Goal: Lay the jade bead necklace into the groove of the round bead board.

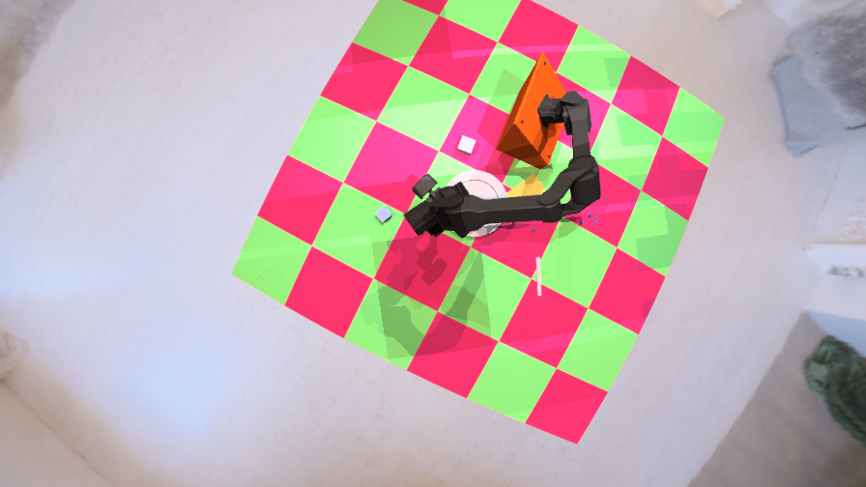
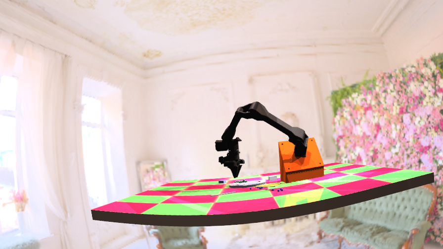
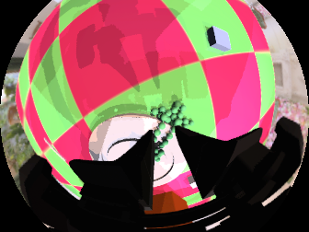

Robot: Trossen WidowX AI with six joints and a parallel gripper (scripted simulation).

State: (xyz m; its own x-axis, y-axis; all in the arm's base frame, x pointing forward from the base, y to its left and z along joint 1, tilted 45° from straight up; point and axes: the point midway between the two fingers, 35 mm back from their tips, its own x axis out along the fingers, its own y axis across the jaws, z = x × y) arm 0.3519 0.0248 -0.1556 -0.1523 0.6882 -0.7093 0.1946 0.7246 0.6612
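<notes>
My gripper tip is 7 cm to the right of the round bead board, 7 cm past it and 3 cm above it. The rest, counted from my gripper tip: pale blue cube (14 cm to the right, 10 cm ahead, 3 cm below); white cube (21 cm behind, 5 cm to the right, 3 cm below); yellow patch (19 cm to the left, 18 cm behind, 4 cm below).
</notes>
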